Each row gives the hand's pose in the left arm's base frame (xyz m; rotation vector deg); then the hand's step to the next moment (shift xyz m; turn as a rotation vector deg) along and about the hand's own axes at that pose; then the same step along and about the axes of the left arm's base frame.
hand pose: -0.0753 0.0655 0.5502 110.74 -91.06 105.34
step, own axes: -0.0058 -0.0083 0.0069 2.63 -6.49 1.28
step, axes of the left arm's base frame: 0.0117 0.0032 -0.0016 4.60 0.66 5.39
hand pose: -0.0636 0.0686 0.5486 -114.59 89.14 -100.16
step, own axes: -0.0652 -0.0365 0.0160 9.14 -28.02 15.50
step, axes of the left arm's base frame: 0.0450 0.0544 -0.0292 27.88 -0.91 18.18
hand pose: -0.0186 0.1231 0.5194 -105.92 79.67 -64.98
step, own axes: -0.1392 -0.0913 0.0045 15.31 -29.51 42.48
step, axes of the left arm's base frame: 0.0330 0.1601 0.0321 52.76 -7.77 8.08
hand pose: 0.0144 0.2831 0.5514 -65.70 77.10 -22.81
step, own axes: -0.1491 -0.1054 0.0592 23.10 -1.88 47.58
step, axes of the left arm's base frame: 0.0534 0.0962 0.1573 49.13 0.41 -19.67
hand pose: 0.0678 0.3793 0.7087 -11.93 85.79 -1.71
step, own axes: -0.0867 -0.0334 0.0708 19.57 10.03 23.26
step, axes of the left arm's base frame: 0.0672 -0.0115 0.0949 23.46 9.72 -19.48
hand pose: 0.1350 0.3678 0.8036 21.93 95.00 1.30
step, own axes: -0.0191 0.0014 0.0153 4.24 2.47 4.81
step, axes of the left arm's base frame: 0.0166 -0.0069 0.0167 4.93 2.43 -4.12
